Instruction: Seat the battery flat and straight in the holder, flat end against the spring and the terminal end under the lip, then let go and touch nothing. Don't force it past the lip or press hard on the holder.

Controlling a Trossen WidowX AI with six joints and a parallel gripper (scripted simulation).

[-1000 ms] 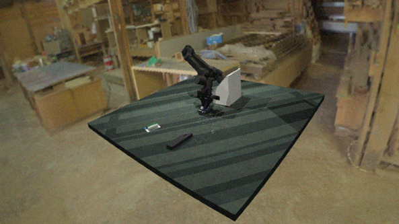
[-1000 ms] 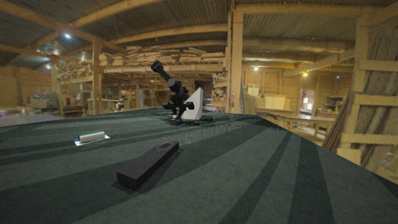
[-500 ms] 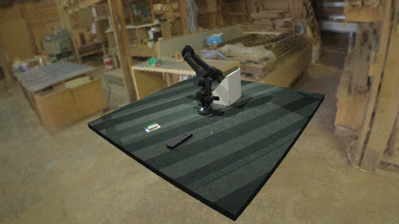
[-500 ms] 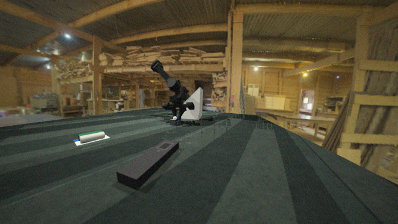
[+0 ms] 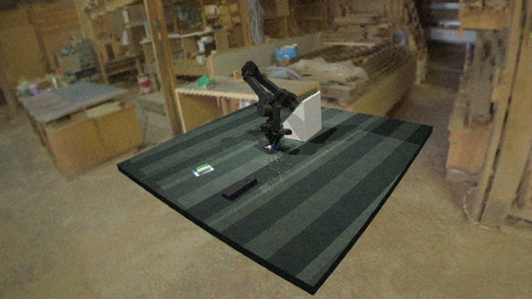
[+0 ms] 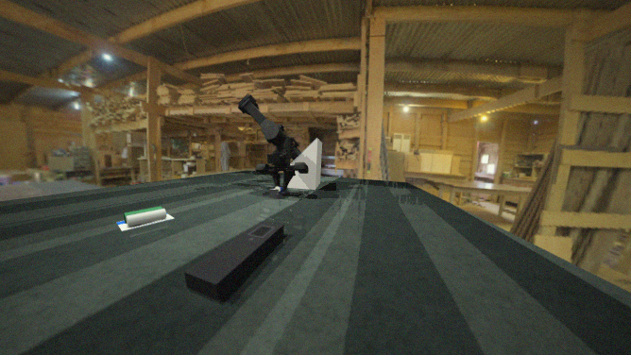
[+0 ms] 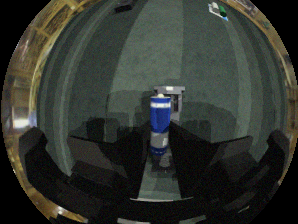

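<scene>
Right now my gripper tip is 1 cm below the silver battery. From my gripper tip the other things lie so: card 31 cm ahead, 20 cm to the right, 1 cm below; then battery holder 36 cm ahead, 6 cm to the left.
</scene>
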